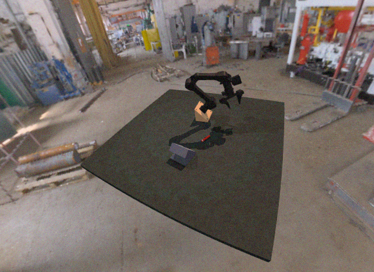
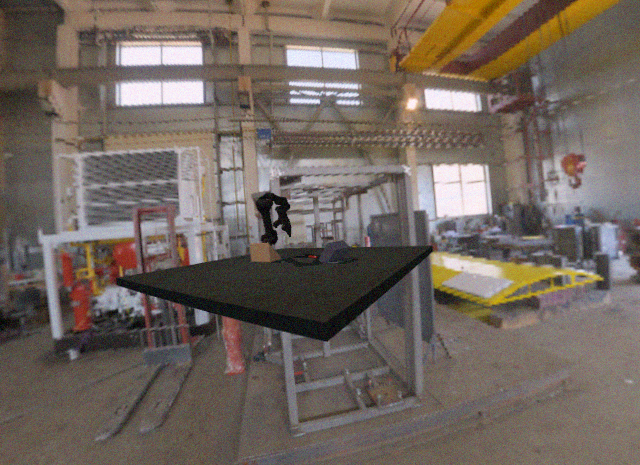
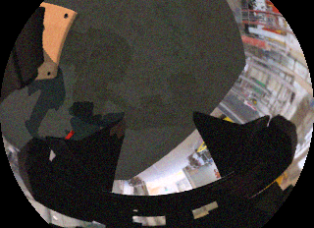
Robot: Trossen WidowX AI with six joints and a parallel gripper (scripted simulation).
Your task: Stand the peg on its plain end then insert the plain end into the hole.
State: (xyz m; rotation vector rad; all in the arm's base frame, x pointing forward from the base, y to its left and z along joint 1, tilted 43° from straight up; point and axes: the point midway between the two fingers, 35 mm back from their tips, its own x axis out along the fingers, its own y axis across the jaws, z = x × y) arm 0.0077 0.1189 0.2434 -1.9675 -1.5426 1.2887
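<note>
My gripper tip is now 29 cm short of the red peg, 16 cm to the left of it and 13 cm above it. The rest, counted from my gripper tip: grey sloped panel (46 cm ahead, 24 cm to the right, 10 cm below).
</note>
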